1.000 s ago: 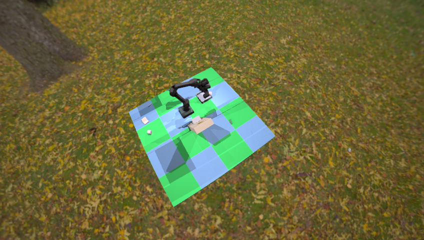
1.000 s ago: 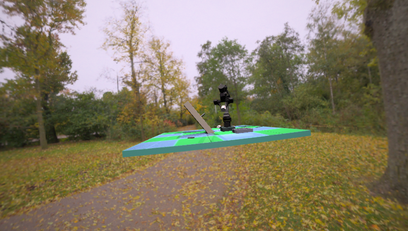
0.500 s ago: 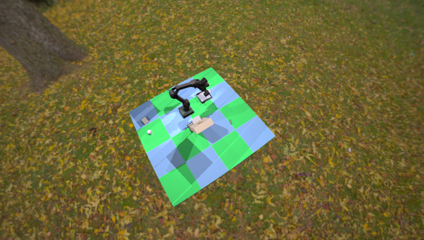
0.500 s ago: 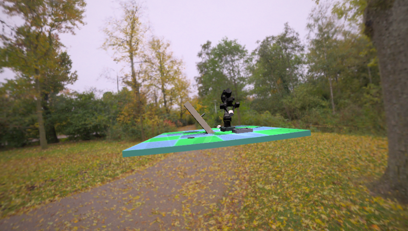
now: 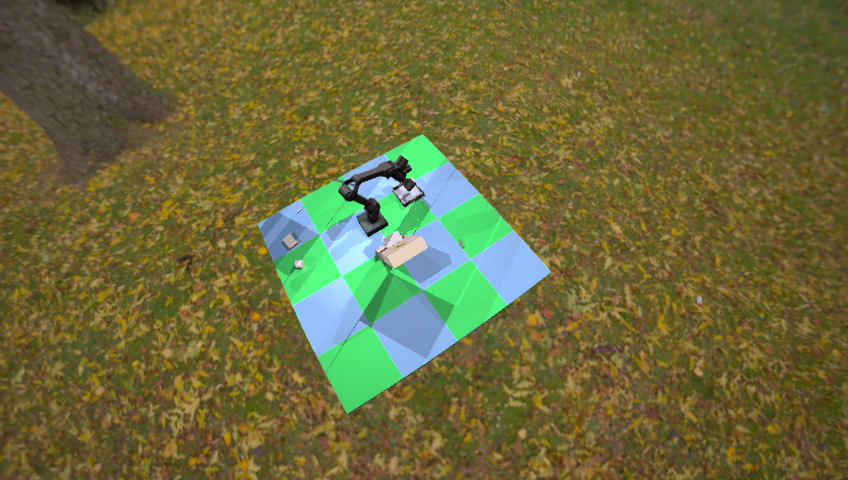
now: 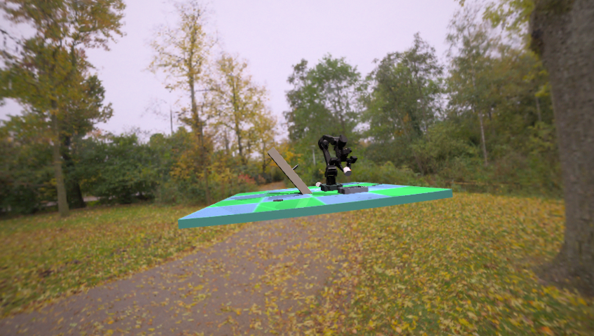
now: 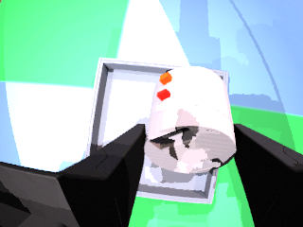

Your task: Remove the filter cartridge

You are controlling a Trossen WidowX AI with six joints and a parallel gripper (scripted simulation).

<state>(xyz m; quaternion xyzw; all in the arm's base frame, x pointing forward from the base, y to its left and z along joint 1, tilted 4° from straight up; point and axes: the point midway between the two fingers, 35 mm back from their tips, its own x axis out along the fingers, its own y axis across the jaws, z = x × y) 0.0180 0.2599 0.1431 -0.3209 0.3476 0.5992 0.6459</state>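
Right now my gripper tip is right at the round filter cartridge. From my gripper tip the other things lie so: thin grey bar (460 mm ahead, 30 mm to the right, 130 mm below); then pale flat square (300 mm behind, 740 mm to the right, 130 mm below); then grey square tray (20 mm behind, 130 mm below).
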